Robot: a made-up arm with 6 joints.
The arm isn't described. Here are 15 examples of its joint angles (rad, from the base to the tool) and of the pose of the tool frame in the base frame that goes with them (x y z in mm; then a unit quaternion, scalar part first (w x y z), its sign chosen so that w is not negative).
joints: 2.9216 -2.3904 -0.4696 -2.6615 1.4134 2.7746
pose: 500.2 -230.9 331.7 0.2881 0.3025 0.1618 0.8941
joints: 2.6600 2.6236 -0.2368 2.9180 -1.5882 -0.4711
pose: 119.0 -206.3 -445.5 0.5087 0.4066 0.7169 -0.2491
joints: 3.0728 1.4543 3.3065 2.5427 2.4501 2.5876
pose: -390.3 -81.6 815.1 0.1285 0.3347 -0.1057 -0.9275
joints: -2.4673 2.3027 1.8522 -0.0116 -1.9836 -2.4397
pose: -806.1 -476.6 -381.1 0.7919 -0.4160 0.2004 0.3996
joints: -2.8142 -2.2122 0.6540 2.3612 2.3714 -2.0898
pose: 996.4 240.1 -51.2 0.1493 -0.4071 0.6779 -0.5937
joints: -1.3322 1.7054 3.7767 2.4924 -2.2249 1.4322
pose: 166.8 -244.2 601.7 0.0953 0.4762 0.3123 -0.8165
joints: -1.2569 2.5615 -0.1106 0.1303 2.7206 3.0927
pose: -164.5 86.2 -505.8 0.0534 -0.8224 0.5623 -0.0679
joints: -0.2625 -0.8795 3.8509 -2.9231 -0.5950 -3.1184
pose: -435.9 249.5 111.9 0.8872 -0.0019 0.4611 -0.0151
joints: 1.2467 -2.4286 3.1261 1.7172 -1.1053 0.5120
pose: 9.1 87.0 -458.5 0.1628 -0.9796 -0.0421 0.1099
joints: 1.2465 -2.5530 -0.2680 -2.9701 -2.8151 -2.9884
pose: -334.8 -590.8 167.1 0.6629 -0.3088 0.4624 0.5014
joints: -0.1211 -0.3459 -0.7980 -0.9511 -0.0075 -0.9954
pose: 213.9 -102.7 498.6 0.5352 0.8120 0.0808 -0.2182
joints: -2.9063 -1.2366 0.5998 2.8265 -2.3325 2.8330
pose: 759.1 53.9 955.5 0.0345 -0.8411 -0.1756 0.5105
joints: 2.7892 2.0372 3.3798 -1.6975 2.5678 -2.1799
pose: -745.1 256.4 470.4 0.4538 -0.6669 0.0535 0.5886
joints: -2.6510 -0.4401 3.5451 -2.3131 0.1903 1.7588
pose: 643.8 243.5 472.5 0.1890 -0.8726 -0.1834 0.4113
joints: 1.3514 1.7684 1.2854 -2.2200 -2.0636 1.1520
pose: 143.6 1008.0 -201.5 0.1255 -0.3508 -0.2939 -0.8802
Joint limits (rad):
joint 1: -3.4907..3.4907
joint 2: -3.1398..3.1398
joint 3: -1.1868..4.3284
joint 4: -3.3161..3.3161
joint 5: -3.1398..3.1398
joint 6: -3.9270..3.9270
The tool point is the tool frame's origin. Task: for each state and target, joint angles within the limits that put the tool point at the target. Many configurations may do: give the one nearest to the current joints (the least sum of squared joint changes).
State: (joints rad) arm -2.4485 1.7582 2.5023 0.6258 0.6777 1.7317
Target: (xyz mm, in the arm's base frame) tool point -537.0 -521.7 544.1
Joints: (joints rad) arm -2.2408 1.9406 3.0103 0.7377 0.6777 1.7317
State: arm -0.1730 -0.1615 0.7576 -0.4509 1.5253 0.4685
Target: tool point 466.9 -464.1 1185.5
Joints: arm -0.5948 0.5150 1.4581 -0.3566 1.5253 0.4685
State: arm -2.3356 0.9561 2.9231 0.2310 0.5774 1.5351
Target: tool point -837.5 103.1 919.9
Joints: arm -3.1085 1.2282 2.2645 0.0629 0.5774 1.5351
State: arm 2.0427 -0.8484 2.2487 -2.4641 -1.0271 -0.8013
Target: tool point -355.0 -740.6 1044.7
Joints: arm 1.2485 -0.6888 1.9650 -2.4651 -1.0271 -0.8013
